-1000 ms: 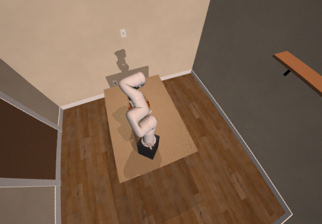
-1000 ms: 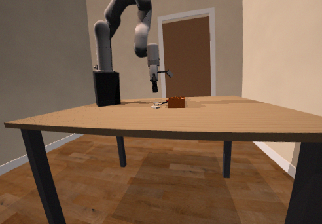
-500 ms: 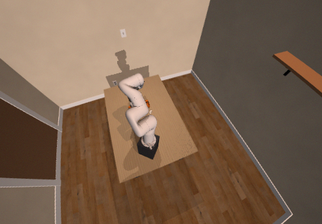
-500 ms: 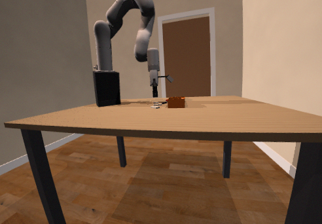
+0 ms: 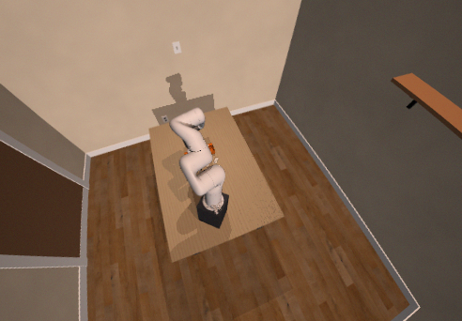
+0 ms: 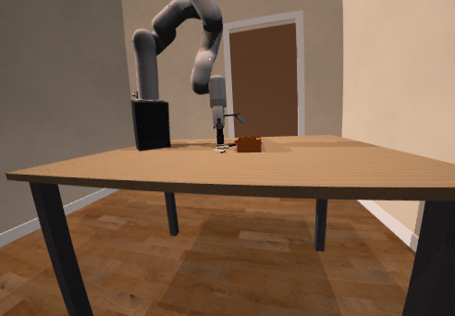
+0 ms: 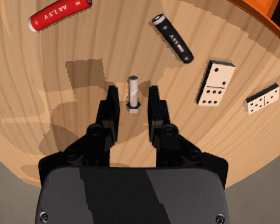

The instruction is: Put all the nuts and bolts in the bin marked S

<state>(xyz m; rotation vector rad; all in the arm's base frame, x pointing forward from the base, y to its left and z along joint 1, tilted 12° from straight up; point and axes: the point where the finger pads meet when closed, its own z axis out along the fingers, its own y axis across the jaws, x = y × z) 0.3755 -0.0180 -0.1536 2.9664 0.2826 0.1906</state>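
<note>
My hand is 10 mm past the grey metal bolt and 30 mm above it. The rest, counted from my hand: red cylinder (70 mm ahead, 70 mm to the left, 20 mm below); then grey nut (140 mm ahead, 20 mm to the left, 20 mm below); then dark cylinder (60 mm ahead, 20 mm to the right, 30 mm below).
</note>
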